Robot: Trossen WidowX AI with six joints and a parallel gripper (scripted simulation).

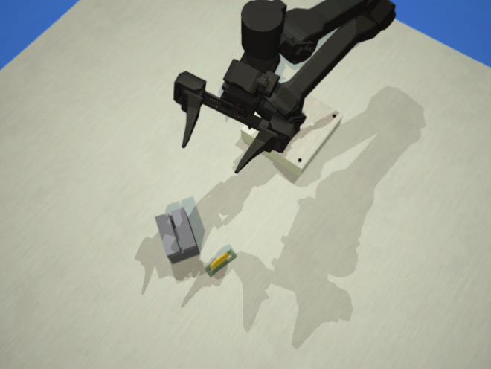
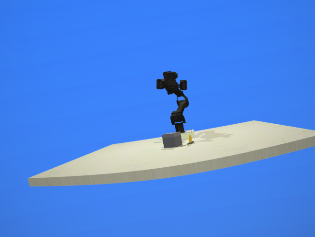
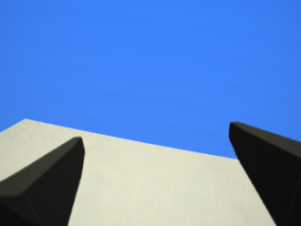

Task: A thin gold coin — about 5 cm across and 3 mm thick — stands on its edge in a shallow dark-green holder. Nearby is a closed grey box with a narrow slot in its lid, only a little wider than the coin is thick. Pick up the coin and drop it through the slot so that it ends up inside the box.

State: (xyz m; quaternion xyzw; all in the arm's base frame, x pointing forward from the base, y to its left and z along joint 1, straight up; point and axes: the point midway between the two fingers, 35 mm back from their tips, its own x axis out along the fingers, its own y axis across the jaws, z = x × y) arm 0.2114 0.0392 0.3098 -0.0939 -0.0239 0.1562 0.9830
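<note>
The gold coin is 33 cm below my gripper tip, 6 cm ahead of it and 4 cm to the left of it.
</note>
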